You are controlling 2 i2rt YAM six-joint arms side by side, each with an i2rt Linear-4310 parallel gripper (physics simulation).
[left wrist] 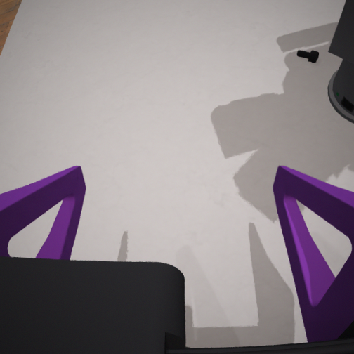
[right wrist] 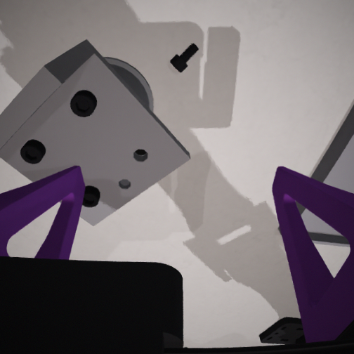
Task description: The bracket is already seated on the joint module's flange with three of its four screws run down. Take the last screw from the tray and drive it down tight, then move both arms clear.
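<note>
The last screw [left wrist: 308, 55] [right wrist: 184, 57], black, lies on its side on the table beside the joint module [left wrist: 347, 75] [right wrist: 131, 80]. In the right wrist view the grey bracket [right wrist: 107, 135] sits on top of the module, turned at an angle. Three black screw heads show in its plate, along with an empty screw hole [right wrist: 140, 155] and a smaller hole [right wrist: 124, 184]. My right gripper [right wrist: 178, 176] is open and empty above the table, its left finger overlapping the bracket's lower edge in view. My left gripper [left wrist: 179, 176] is open and empty, away from the module.
Part of a grey tray with a dark rim [right wrist: 334, 150] shows at the right edge of the right wrist view, behind the right finger. A black part with small holes [right wrist: 284, 331] shows at the bottom. Brown wood [left wrist: 7, 20] shows past the table's edge at the upper left of the left wrist view.
</note>
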